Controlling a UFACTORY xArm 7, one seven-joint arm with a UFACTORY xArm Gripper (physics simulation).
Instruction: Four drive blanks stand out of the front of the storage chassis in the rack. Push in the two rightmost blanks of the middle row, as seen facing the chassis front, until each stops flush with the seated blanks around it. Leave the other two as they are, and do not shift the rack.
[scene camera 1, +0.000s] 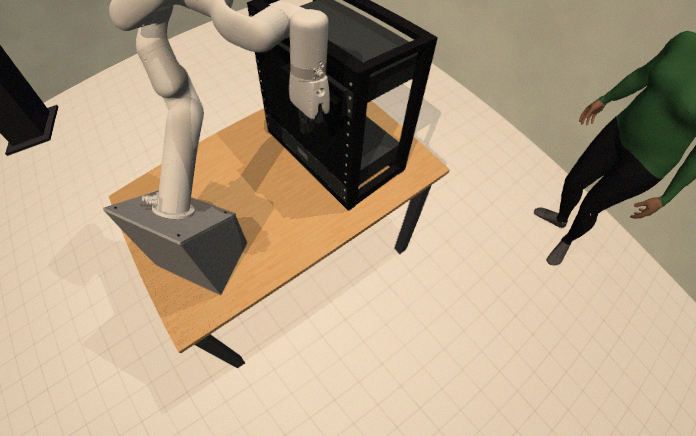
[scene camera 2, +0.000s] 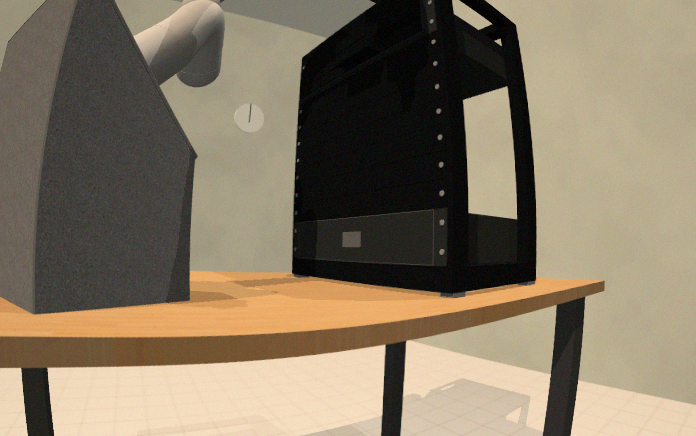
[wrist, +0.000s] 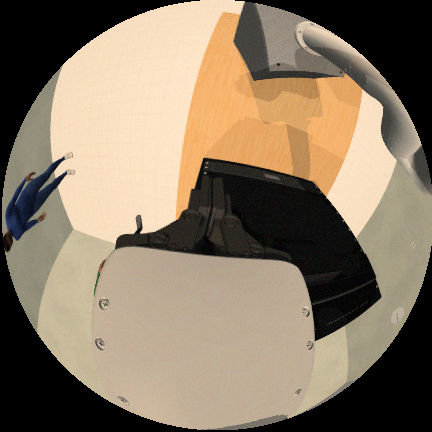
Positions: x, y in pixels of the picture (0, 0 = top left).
Labels:
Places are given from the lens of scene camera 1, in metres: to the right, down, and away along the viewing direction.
my gripper (scene camera 1: 307, 131): -0.10, -0.21, 0.87
black rack (scene camera 1: 365, 60): 0.05, -0.42, 0.92

